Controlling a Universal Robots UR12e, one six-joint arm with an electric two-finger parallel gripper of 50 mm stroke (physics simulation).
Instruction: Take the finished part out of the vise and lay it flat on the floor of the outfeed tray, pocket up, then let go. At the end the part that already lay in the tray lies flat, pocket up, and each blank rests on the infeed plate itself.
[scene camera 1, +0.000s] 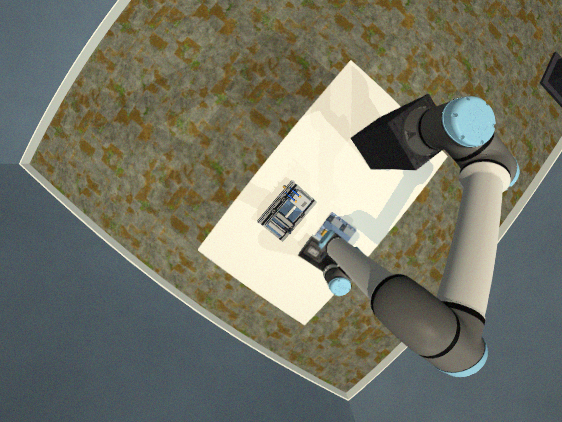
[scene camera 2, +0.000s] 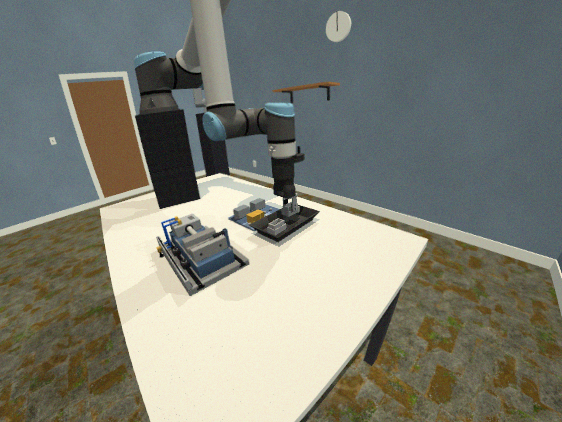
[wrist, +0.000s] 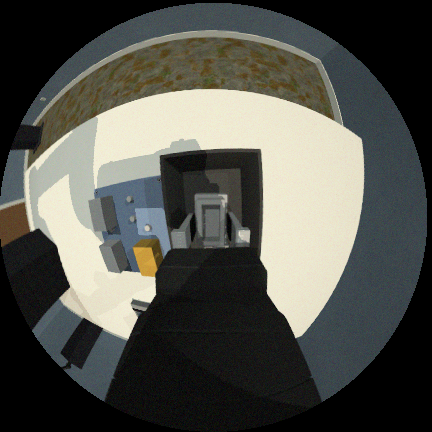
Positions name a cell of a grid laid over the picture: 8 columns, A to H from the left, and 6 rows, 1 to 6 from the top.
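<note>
An orange block (wrist: C4) is visible in the scene. So is the gripper (scene camera 2: E3), which can also be seen from the wrist, the gripper (wrist: D4) being in that view as well.
</note>
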